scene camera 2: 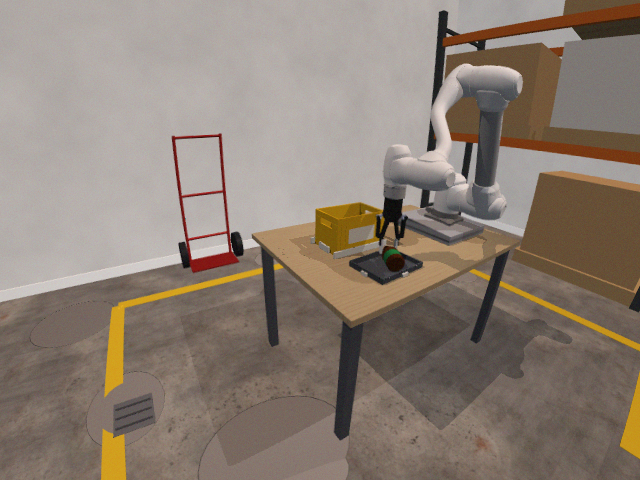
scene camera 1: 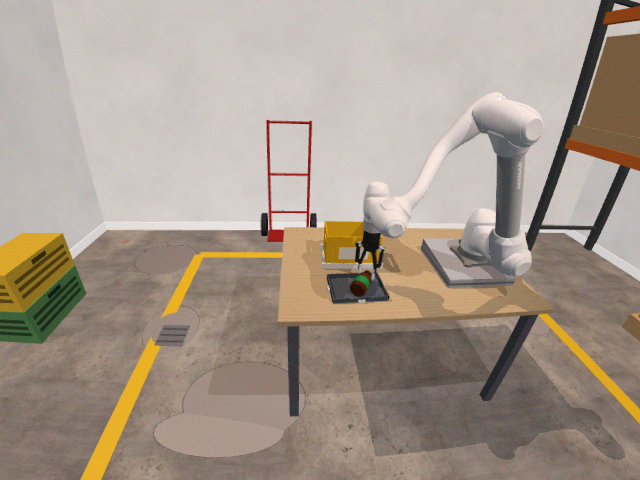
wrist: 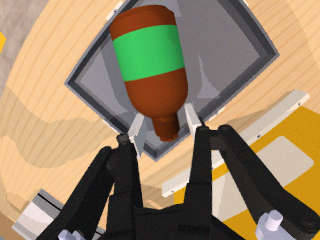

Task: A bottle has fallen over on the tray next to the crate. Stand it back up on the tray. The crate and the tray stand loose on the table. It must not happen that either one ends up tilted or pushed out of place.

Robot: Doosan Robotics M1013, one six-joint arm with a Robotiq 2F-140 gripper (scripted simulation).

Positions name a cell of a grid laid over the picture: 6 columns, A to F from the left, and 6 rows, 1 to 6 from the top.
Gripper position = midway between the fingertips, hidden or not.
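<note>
The gripper (wrist: D3) appears in the wrist view. A dark tray (scene camera 1: D4) (scene camera 2: D4) (wrist: E2) is visible in scene camera 1, in scene camera 2 and in the wrist view, while a yellow crate (scene camera 2: D3) (scene camera 1: D4) can be seen in scene camera 2 and in scene camera 1.
</note>
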